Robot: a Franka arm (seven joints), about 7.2 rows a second.
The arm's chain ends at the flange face. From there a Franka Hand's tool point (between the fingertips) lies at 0.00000 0.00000 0.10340 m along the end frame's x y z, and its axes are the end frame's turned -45 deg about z.
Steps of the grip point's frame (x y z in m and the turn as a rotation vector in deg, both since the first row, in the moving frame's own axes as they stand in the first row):
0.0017, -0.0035, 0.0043, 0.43, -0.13, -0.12
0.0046, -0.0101, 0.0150, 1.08, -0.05, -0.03
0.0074, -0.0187, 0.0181, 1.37, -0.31, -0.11
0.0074, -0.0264, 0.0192, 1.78, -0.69, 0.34
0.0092, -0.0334, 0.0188, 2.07, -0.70, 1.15
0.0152, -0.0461, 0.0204, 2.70, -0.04, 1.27
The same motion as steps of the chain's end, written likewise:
-0.0006, -0.0033, 0.0043, 0.21, -0.40, -0.12
-0.0024, -0.0091, 0.0150, 0.73, -0.80, -0.03
-0.0058, -0.0171, 0.0181, 0.75, -1.19, -0.11
-0.0103, -0.0225, 0.0193, 0.77, -1.75, 0.34
-0.0136, -0.0283, 0.0189, 0.97, -1.96, 1.15
-0.0184, -0.0399, 0.0205, 1.88, -1.94, 1.27

